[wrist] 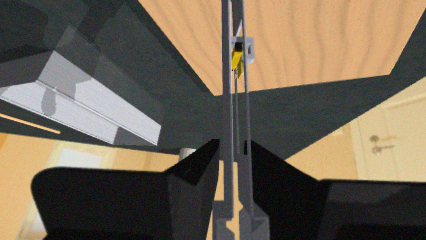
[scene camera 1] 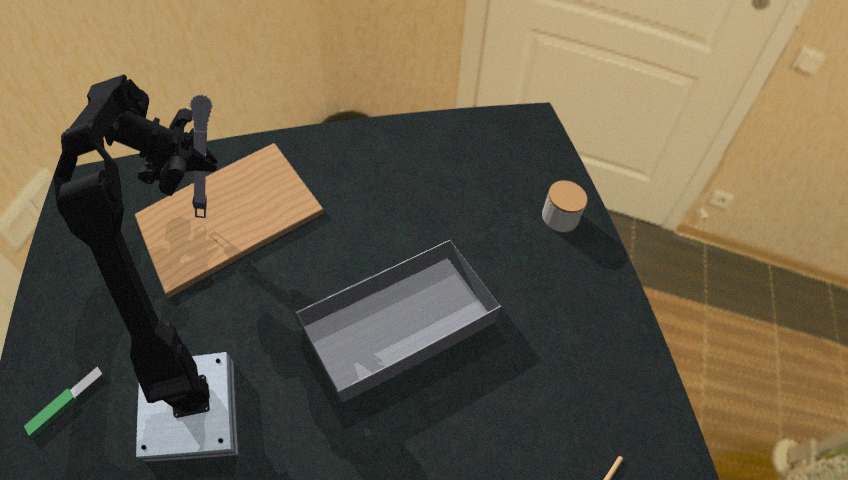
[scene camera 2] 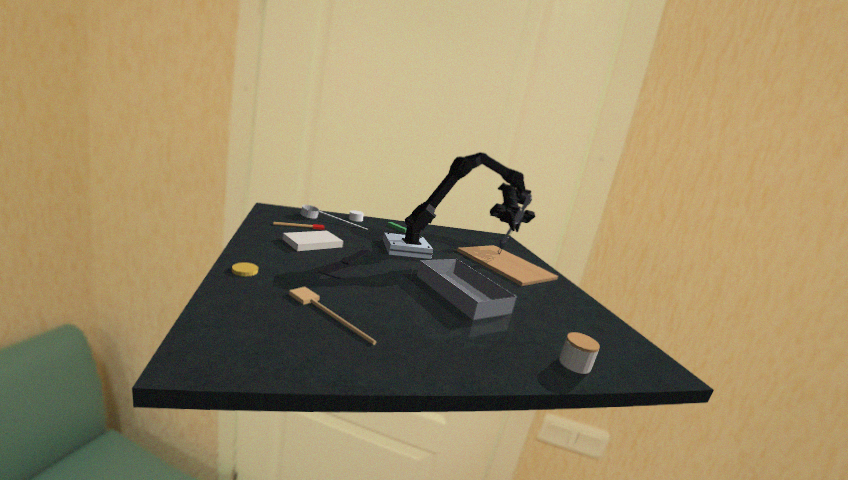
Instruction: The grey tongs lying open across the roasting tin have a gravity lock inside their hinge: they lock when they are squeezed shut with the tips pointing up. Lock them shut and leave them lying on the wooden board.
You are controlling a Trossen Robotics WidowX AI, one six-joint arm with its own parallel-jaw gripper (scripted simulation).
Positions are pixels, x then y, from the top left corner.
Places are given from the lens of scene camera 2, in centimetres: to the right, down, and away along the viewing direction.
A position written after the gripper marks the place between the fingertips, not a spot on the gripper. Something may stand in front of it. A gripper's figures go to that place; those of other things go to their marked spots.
gripper [scene camera 2: 515,231]: 37, -4, 158
white block [scene camera 2: 313,240]: -39, 0, 141
wooden board [scene camera 2: 521,272]: 38, 13, 155
grey roasting tin [scene camera 2: 475,295]: 17, 18, 128
The marked spots on the grey roasting tin and the white block are 60 cm apart.
